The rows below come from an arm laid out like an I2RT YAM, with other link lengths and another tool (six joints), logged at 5 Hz.
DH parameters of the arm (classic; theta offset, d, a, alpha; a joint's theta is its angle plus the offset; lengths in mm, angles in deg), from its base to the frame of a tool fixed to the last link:
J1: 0 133 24.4 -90
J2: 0 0 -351.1 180
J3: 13.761 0 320.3 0
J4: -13.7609 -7.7 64.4 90
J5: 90 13 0 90
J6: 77 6.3 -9.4 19.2
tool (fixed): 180 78.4 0 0
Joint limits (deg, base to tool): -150..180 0..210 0..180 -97..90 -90..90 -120..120
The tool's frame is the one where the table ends.
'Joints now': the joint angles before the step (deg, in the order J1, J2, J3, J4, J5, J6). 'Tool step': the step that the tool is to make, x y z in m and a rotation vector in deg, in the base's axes. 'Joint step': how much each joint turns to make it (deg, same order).
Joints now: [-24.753, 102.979, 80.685, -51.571, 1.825, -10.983]
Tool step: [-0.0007, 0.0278, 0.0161, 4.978, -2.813, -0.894]
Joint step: [2.553, -2.399, 0.233, -1.998, -4.481, 4.914]
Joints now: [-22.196, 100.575, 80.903, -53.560, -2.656, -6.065]
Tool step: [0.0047, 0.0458, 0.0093, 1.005, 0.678, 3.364]
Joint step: [5.830, -1.578, -0.028, -2.402, -0.002, 2.573]
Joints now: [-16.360, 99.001, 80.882, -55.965, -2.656, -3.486]
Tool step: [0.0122, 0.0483, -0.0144, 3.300, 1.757, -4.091]
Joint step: [6.840, 1.622, -0.194, -0.130, 0.087, 11.298]
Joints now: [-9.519, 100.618, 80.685, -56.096, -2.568, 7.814]
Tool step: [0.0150, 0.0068, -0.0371, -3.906, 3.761, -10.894]
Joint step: [2.664, 5.415, -0.032, 2.037, 7.212, 12.303]
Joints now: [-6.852, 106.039, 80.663, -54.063, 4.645, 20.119]
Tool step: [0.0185, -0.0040, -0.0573, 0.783, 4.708, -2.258]
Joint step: [-0.174, 7.514, -0.014, 2.588, 0.087, 2.099]
